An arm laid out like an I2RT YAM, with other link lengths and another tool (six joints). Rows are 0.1 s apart.
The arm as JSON. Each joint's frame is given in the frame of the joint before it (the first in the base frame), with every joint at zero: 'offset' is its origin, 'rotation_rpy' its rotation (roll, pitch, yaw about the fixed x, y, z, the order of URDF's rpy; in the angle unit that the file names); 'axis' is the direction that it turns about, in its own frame. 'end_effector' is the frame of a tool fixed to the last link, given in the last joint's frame.
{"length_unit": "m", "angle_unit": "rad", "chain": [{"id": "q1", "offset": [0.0, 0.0, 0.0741], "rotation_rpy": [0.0, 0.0, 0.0], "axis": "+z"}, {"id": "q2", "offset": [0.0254, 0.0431, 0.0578], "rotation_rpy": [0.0, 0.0, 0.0], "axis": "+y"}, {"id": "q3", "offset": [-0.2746, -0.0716, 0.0], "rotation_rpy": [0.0, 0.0, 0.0], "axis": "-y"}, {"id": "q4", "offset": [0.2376, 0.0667, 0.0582], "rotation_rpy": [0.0, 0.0, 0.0], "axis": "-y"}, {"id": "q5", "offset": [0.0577, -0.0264, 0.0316], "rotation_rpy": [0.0, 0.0, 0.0], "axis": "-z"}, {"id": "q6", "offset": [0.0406, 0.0, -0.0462], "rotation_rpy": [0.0, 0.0, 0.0], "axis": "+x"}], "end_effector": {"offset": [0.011, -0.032, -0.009], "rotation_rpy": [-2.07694, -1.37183, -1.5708]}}
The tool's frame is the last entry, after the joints.
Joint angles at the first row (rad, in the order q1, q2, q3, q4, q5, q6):
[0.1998, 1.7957, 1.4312, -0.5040, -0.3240, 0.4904]
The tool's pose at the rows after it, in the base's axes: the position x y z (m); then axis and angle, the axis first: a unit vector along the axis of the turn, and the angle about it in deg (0 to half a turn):
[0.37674 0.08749 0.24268 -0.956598 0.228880 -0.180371 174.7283]
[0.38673 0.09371 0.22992 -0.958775 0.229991 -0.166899 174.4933]
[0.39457 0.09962 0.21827 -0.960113 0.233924 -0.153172 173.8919]
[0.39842 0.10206 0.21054 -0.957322 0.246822 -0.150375 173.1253]
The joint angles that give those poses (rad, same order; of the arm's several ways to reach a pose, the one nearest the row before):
[0.2131, 1.8545, 1.4475, -0.4737, -0.3218, 0.5118]
[0.2211, 1.9110, 1.4747, -0.4620, -0.3294, 0.5280]
[0.2282, 1.9588, 1.4962, -0.4481, -0.3405, 0.5519]
[0.2301, 1.9787, 1.4915, -0.4107, -0.3392, 0.5853]

